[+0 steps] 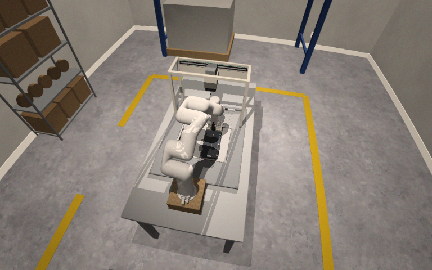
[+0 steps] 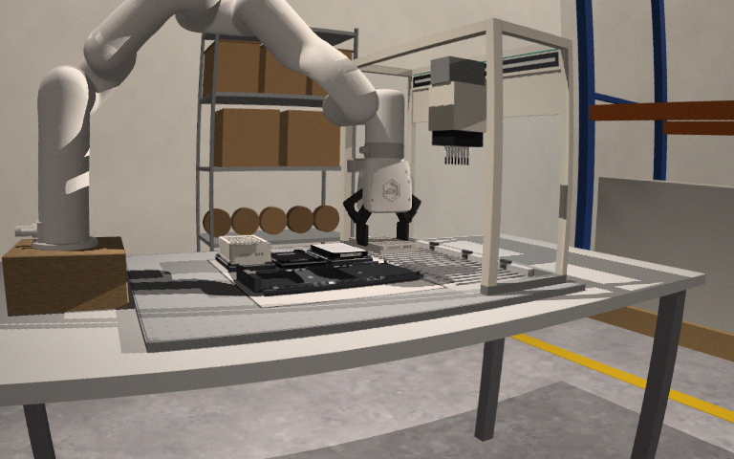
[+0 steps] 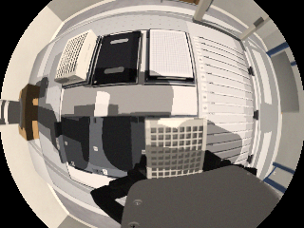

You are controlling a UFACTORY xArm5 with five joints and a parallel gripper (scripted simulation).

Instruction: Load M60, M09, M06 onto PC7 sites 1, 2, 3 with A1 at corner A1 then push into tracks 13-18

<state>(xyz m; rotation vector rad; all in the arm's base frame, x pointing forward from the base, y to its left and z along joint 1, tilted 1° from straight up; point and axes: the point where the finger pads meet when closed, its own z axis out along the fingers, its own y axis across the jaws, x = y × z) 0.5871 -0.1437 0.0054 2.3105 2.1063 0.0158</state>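
My hand is 11 cm past the carrier PC7, 6 cm above it and 1 cm to the right of it. Also, from my hand: instrument frame post: 22 cm to the right, 17 cm above, 7 cm ahead; then plate nest S2: 21 cm to the left, 9 cm behind, 7 cm below; then 96-well plate M06: 1 cm below.
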